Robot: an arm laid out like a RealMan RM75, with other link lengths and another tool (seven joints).
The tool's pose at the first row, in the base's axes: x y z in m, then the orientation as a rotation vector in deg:
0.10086 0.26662 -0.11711 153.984 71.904 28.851
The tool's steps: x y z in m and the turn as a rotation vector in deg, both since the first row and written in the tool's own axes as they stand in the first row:
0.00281 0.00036 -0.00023 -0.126 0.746 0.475
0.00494 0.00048 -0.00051 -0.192 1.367 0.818
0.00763 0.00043 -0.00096 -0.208 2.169 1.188
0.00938 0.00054 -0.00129 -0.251 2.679 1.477
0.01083 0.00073 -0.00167 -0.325 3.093 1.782
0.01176 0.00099 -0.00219 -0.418 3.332 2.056
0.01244 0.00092 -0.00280 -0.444 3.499 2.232
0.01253 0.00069 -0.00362 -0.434 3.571 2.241
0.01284 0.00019 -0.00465 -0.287 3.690 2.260
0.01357 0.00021 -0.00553 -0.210 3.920 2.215
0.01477 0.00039 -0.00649 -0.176 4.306 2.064
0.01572 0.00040 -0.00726 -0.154 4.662 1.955
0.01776 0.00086 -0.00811 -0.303 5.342 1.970
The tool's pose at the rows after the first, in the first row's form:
0.10272 0.26853 -0.11612 154.301 71.410 30.023
0.10398 0.27008 -0.11531 154.552 71.086 30.974
0.10539 0.27215 -0.11425 154.871 70.796 32.163
0.10640 0.27341 -0.11349 155.082 70.520 32.942
0.10727 0.27439 -0.11274 155.272 70.180 33.604
0.10783 0.27492 -0.11196 155.411 69.826 34.022
0.10797 0.27548 -0.11124 155.529 69.621 34.293
0.10757 0.27568 -0.11051 155.548 69.632 34.392
0.10703 0.27621 -0.10960 155.691 69.721 34.495
0.10717 0.27674 -0.10859 155.732 69.879 34.780
0.10768 0.27752 -0.10736 155.665 70.187 35.295
0.10798 0.27823 -0.10641 155.615 70.425 35.779
0.10923 0.27947 -0.10500 155.523 70.475 36.821

